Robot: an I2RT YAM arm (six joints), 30 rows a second.
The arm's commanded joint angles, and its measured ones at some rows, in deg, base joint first. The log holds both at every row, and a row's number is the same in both.
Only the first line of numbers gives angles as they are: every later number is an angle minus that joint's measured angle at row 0.
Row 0, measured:
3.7 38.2 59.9 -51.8 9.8 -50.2
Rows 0 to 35, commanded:
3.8 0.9 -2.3 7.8 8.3 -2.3
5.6 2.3 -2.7 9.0 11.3 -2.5
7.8 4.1 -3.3 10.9 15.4 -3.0
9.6 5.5 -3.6 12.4 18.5 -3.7
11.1 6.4 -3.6 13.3 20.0 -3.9
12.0 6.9 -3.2 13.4 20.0 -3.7
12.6 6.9 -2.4 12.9 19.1 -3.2
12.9 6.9 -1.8 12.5 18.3 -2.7
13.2 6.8 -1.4 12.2 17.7 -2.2
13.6 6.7 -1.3 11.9 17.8 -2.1
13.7 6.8 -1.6 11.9 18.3 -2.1
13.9 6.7 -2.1 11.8 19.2 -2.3
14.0 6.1 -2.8 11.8 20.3 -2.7
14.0 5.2 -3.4 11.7 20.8 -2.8
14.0 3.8 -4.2 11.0 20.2 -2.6
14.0 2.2 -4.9 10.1 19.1 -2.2
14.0 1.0 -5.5 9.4 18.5 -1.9
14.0 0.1 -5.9 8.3 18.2 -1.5
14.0 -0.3 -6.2 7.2 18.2 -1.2
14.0 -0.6 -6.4 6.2 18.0 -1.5
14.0 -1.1 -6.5 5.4 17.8 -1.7
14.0 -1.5 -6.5 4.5 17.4 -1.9
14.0 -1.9 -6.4 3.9 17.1 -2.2
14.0 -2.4 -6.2 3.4 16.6 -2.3
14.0 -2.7 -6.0 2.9 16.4 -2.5
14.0 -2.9 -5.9 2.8 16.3 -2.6
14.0 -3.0 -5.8 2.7 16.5 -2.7
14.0 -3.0 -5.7 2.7 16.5 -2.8
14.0 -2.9 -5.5 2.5 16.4 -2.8
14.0 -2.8 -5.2 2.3 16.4 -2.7
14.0 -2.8 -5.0 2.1 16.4 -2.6
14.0 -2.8 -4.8 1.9 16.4 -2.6
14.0 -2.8 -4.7 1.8 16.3 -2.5
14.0 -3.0 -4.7 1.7 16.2 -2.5
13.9 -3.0 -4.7 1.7 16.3 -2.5
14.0 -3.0 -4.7 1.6 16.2 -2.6
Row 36, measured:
13.6 -2.6 -4.5 1.6 16.0 -2.8
